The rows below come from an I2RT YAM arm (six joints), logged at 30 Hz.
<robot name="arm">
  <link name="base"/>
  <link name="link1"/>
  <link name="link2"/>
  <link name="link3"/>
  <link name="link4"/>
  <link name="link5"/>
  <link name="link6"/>
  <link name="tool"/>
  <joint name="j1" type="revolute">
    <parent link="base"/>
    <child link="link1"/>
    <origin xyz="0 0 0.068"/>
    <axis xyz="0 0 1"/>
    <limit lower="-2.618" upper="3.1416"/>
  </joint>
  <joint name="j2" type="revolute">
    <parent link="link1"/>
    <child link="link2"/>
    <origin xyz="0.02 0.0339 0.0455"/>
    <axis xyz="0 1 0"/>
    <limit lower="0" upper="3.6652"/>
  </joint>
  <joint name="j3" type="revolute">
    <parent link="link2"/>
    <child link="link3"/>
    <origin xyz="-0.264 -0.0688 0"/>
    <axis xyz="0 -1 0"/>
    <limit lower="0" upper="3.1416"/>
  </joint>
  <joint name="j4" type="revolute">
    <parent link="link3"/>
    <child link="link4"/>
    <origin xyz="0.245 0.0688 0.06"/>
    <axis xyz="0 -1 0"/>
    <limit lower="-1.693" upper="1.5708"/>
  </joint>
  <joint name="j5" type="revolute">
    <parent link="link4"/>
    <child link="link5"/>
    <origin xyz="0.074 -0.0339 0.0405"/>
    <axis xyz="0 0 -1"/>
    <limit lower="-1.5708" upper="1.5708"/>
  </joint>
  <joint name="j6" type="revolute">
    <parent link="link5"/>
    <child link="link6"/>
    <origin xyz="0.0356 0 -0.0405"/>
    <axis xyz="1 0 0"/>
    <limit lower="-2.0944" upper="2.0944"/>
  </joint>
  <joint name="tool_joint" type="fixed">
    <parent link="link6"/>
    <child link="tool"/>
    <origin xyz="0 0 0" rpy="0 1.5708 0"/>
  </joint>
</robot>
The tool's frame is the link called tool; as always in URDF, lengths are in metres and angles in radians.
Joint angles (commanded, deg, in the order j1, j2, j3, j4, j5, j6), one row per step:
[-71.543, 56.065, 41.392, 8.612, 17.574, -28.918]
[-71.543, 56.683, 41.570, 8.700, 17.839, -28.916]
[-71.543, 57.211, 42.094, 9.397, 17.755, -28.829]
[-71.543, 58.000, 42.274, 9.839, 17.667, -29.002]
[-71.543, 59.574, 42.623, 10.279, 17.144, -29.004]
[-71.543, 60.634, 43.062, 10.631, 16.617, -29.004]
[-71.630, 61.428, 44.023, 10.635, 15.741, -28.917]
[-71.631, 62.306, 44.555, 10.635, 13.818, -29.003]
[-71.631, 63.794, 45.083, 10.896, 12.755, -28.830]
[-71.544, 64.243, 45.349, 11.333, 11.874, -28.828]
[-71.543, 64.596, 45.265, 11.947, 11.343, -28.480]
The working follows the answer.
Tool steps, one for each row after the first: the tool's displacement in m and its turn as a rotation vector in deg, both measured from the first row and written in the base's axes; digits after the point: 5 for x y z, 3 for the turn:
[0.00055, -0.00215, -0.00101, 0.325, 0.137, -0.264]
[0.00129, -0.00421, 0.00159, -0.328, -0.179, -0.189]
[0.00228, -0.00702, 0.00055, -0.169, 0.038, -0.084]
[0.00444, -0.01251, -0.00257, 0.593, 0.234, 0.436]
[0.00604, -0.01630, -0.00337, 0.867, 0.261, 0.960]
[0.00726, -0.01951, -0.00057, 0.737, 0.029, 1.734]
[0.00951, -0.02264, -0.00087, 1.133, 0.009, 3.653]
[0.01194, -0.02791, -0.00331, 1.852, -0.086, 4.686]
[0.01345, -0.02949, -0.00274, 1.641, -0.256, 5.649]
[0.01420, -0.03071, -0.00363, 1.514, -0.708, 6.139]

Tool pose at each row, in the base's axes (x y z in m, rotation vector in deg; rounded; the steps above come from the unrounded poses):
[0.06331, -0.22363, 0.31712, 54.138, 96.759, -86.780]
[0.06386, -0.22577, 0.31611, 54.482, 97.088, -86.818]
[0.06460, -0.22784, 0.31871, 54.260, 96.291, -87.009]
[0.06559, -0.23064, 0.31767, 54.109, 96.612, -86.982]
[0.06775, -0.23614, 0.31456, 53.877, 97.562, -86.238]
[0.06935, -0.23993, 0.31375, 53.489, 97.947, -85.719]
[0.07056, -0.24313, 0.31655, 52.807, 97.839, -85.142]
[0.07282, -0.24627, 0.31625, 51.149, 98.589, -83.586]
[0.07524, -0.25153, 0.31381, 50.563, 99.373, -82.322]
[0.07675, -0.25312, 0.31438, 49.624, 99.254, -81.721]
[0.07751, -0.25434, 0.31349, 49.360, 98.918, -81.178]

